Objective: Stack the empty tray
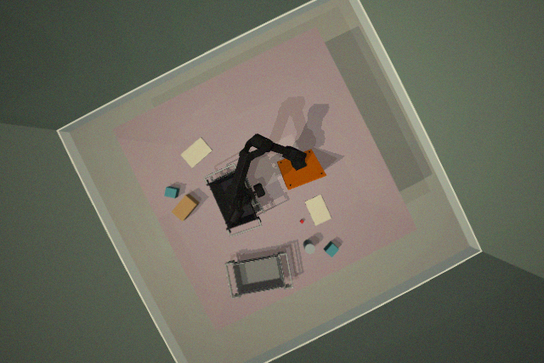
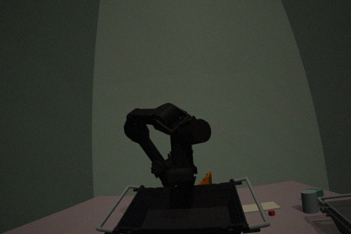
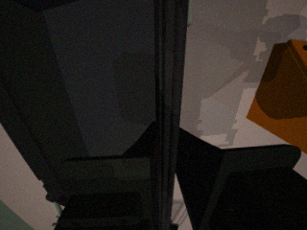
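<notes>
The black tray lies 8 cm ahead of my gripper tip and 1 cm above it. The rest, counted from my gripper tip: small red cube: 28 cm to the left, 20 cm behind, 11 cm below; then grey cylinder: 41 cm to the left, 18 cm behind, 9 cm below; then tan block: 35 cm ahead, 9 cm below, 6 cm to the right.
</notes>
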